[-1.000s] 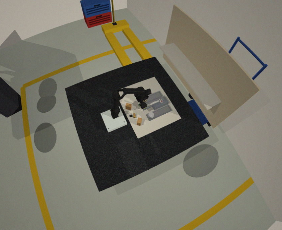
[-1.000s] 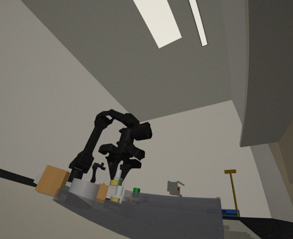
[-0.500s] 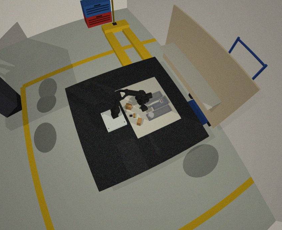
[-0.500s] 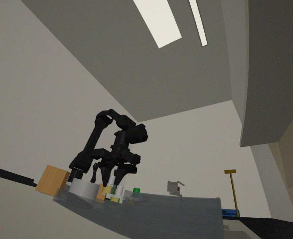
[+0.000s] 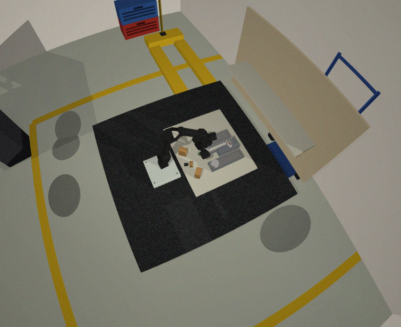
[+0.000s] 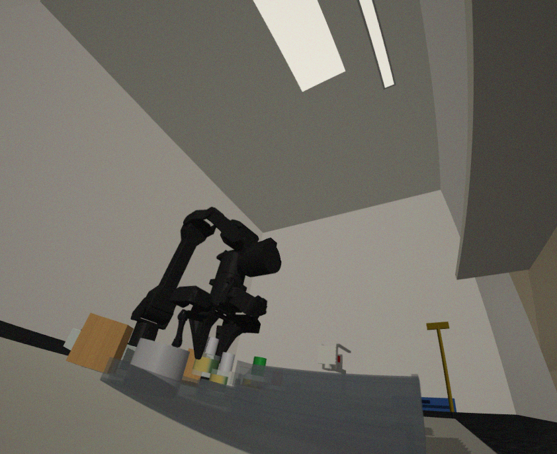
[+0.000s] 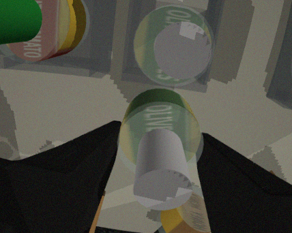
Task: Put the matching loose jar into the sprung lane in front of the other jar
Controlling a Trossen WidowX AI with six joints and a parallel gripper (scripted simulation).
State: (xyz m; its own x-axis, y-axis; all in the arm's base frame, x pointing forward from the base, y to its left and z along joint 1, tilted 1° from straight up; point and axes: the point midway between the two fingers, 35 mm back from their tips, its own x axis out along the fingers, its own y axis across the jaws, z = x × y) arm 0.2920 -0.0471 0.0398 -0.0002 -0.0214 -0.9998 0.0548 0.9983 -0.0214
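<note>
Right now the wide grey cylinder is 50 mm ahead of my gripper tip, 130 mm to the right of it and 20 mm below it. The rest, counted from my gripper tip: clear lane rack 190 mm ahead, 30 mm to the right, 30 mm below; then pale pusher plate 150 mm ahead, 40 mm to the right.
</note>
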